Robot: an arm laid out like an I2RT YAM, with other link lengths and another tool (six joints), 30 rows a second.
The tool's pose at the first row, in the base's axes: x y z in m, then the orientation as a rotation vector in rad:
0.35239, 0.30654, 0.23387, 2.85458, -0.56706, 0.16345
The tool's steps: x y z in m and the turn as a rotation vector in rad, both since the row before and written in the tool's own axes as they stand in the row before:
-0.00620, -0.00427, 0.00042, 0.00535, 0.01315, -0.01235
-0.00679, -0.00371, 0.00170, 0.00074, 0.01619, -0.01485
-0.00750, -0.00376, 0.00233, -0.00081, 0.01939, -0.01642
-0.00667, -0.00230, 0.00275, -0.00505, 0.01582, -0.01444
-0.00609, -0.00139, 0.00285, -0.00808, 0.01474, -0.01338
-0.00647, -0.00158, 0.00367, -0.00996, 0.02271, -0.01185
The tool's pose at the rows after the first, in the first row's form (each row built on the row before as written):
0.34838, 0.31253, 0.23167, 2.85940, -0.54710, 0.18178
0.34365, 0.31785, 0.22820, 2.85930, -0.52262, 0.20249
0.33828, 0.32319, 0.22390, 2.85685, -0.49519, 0.22689
0.33318, 0.32668, 0.21952, 2.85047, -0.47123, 0.24515
0.32831, 0.32900, 0.21527, 2.84099, -0.44906, 0.26103
0.32326, 0.33125, 0.21005, 2.82711, -0.42757, 0.28768

